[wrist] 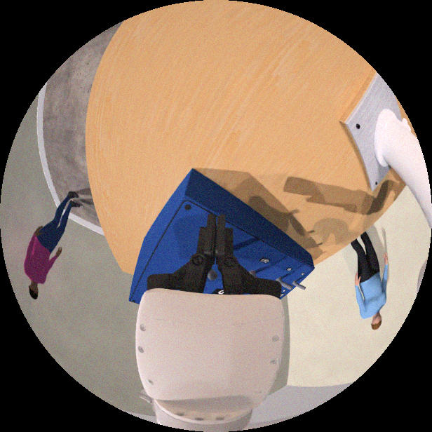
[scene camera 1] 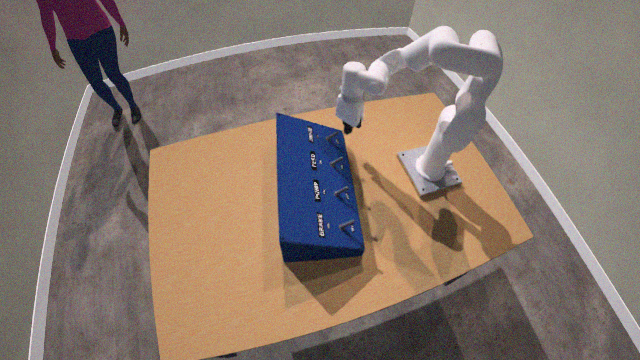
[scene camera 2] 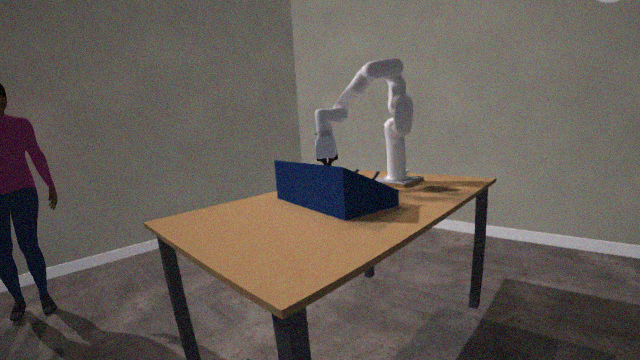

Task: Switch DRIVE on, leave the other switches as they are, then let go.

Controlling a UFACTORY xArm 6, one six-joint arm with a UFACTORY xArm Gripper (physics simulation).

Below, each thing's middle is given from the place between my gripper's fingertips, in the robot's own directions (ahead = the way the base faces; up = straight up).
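Blue sloped switch panel (scene camera 1: 310, 212): 190 mm to the left of my hand, 180 mm ahead of it, 10 mm below it.
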